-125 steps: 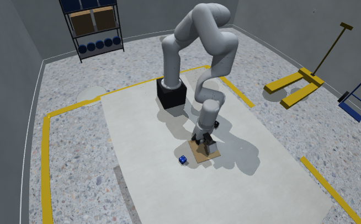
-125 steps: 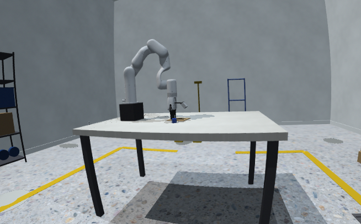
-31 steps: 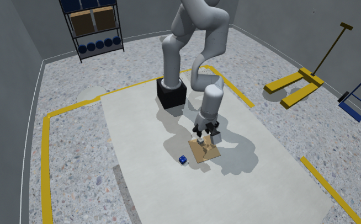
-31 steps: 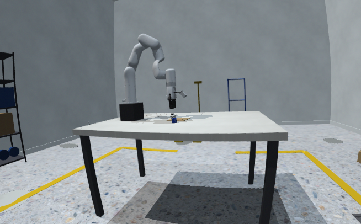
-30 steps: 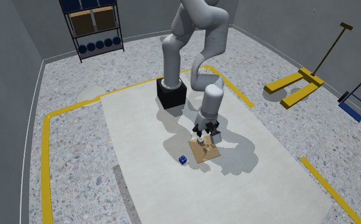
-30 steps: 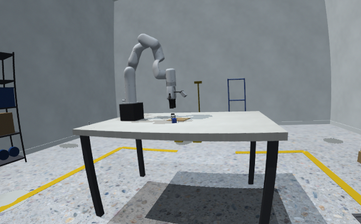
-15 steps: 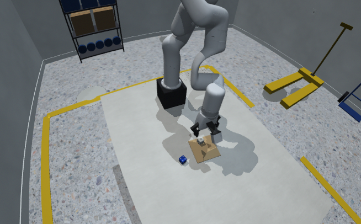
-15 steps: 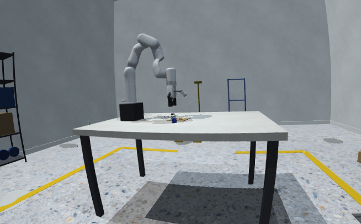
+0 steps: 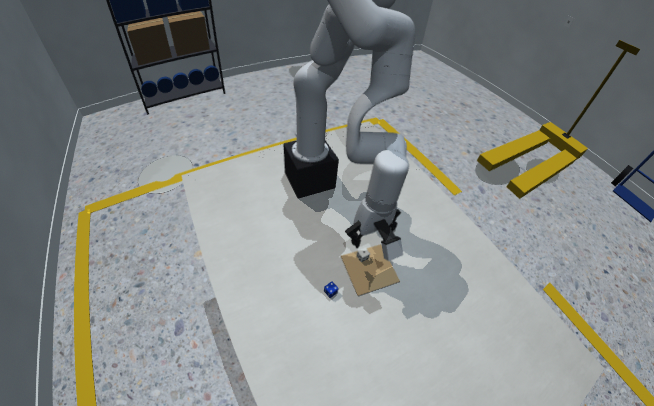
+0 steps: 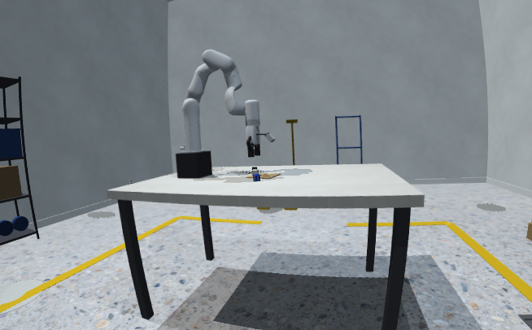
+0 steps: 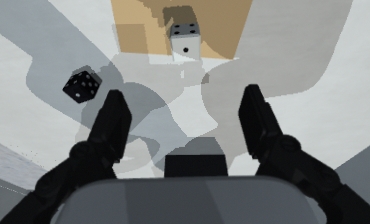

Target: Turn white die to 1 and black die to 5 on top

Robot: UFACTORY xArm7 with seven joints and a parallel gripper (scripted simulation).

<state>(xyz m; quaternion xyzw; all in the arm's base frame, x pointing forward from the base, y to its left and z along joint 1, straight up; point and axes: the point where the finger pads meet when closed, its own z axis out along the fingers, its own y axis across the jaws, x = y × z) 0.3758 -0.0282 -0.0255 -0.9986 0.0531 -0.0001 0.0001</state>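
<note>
Now: hand 40 mm past the black die, 150 mm to the right of it and 100 mm above it. Round my hand: blue die 40 mm ahead, 150 mm to the right, 100 mm below; then white die 100 mm below; then tan mat 50 mm ahead, 10 mm to the right, 110 mm below.
</note>
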